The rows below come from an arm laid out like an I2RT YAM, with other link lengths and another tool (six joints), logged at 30 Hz.
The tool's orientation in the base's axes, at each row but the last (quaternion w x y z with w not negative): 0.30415, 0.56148, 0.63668, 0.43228; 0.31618, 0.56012, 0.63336, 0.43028; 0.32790, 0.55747, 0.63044, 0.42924; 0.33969, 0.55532, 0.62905, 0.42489
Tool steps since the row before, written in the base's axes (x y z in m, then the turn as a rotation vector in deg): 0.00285, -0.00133, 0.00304, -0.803, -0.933, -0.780; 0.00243, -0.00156, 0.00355, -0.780, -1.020, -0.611; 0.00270, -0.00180, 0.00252, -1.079, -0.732, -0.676; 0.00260, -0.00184, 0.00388, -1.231, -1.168, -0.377
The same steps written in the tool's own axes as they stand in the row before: -0.00153, 0.00401, 0.00087, -0.841, -1.055, -0.552; -0.00166, 0.00425, 0.00032, -0.916, -0.893, -0.620; -0.00205, 0.00341, 0.00104, -0.588, -1.075, -0.810; -0.00204, 0.00456, 0.00047, -0.982, -0.874, -1.137
